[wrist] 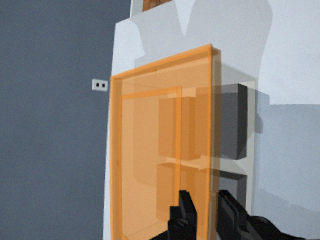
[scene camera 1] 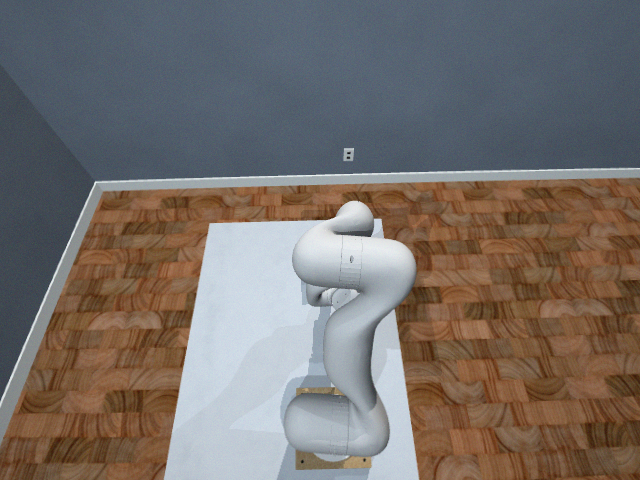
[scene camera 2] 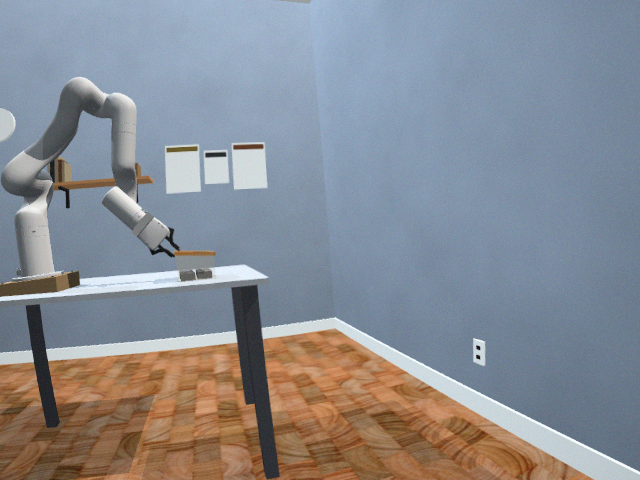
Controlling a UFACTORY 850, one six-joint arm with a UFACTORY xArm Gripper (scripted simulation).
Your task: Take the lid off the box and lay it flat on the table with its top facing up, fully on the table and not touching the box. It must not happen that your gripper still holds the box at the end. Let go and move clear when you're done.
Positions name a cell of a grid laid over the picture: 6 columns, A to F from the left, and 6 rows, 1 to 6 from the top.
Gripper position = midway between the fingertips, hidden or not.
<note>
I see my gripper (scene camera 2: B4), a lid (wrist: D3) and a box (scene camera 2: B4).
My gripper is seen too in the wrist view (wrist: D6).
</note>
